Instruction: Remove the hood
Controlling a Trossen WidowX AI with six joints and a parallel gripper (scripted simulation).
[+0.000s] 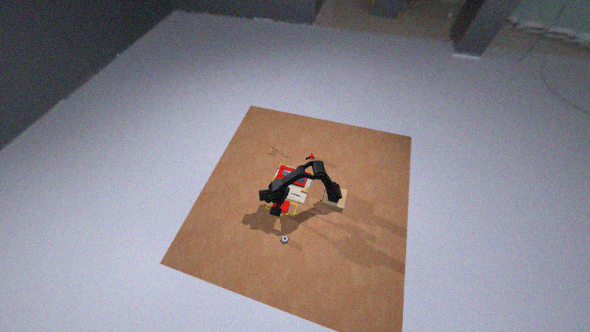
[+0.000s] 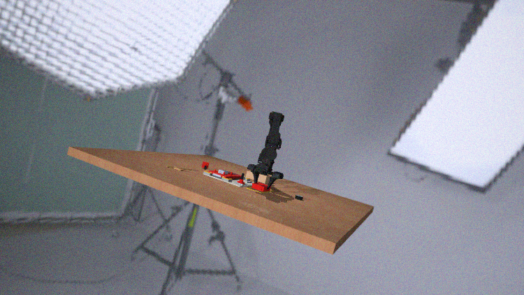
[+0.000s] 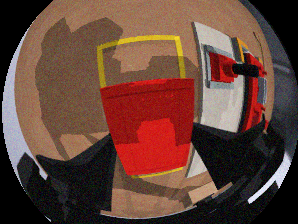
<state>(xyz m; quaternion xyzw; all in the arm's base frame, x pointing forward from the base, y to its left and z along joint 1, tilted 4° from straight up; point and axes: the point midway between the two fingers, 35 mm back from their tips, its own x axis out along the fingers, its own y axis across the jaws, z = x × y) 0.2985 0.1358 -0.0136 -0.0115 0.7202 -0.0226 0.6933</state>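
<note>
The red hood lies 1 cm above my gripper tip.
</note>
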